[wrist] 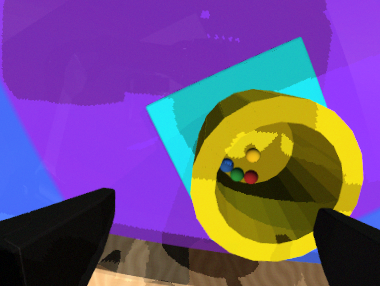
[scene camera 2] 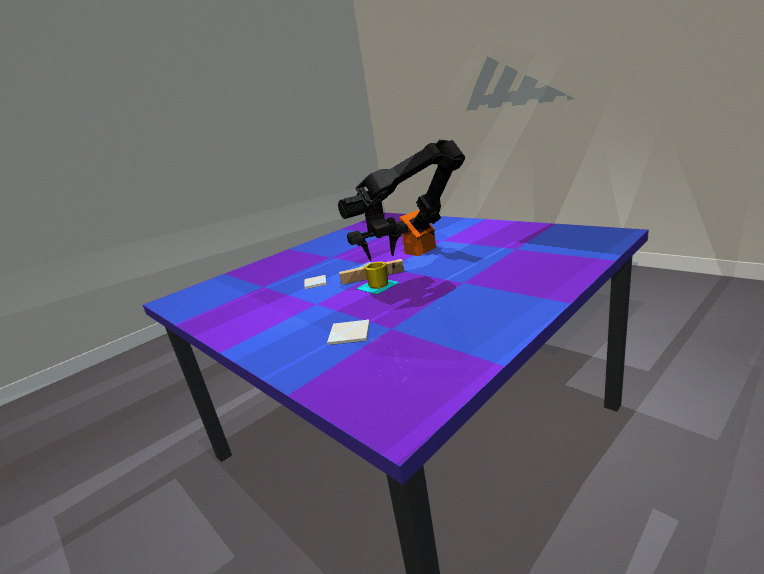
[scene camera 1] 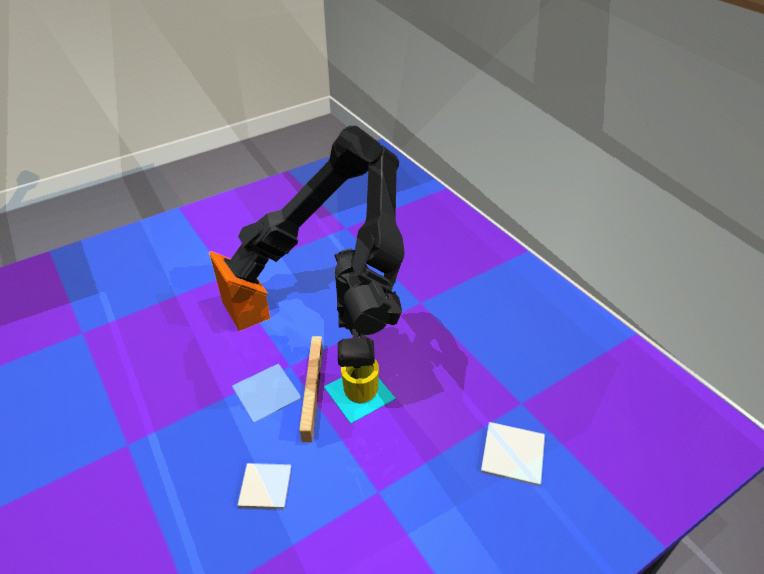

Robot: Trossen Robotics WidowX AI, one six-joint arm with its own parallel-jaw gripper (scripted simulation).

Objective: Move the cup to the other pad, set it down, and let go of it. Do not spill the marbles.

Observation:
The gripper [scene camera 1: 356, 352] is open, with nothing in its grasp. Further things: a yellow cup [scene camera 1: 360, 385], a cream tile [scene camera 1: 265, 486], a white tile [scene camera 1: 512, 453], a pale blue pad [scene camera 1: 268, 391] and a cyan pad [scene camera 1: 353, 411].
The yellow cup also shows in the wrist view [wrist: 309, 158]. The white tile is seen too in scene camera 2 [scene camera 2: 355, 331]. The gripper is seen too in the wrist view [wrist: 217, 212] and in scene camera 2 [scene camera 2: 381, 258]. The wrist view misses the cream tile: it is out of frame. The wrist view does not show the white tile: it is out of frame.

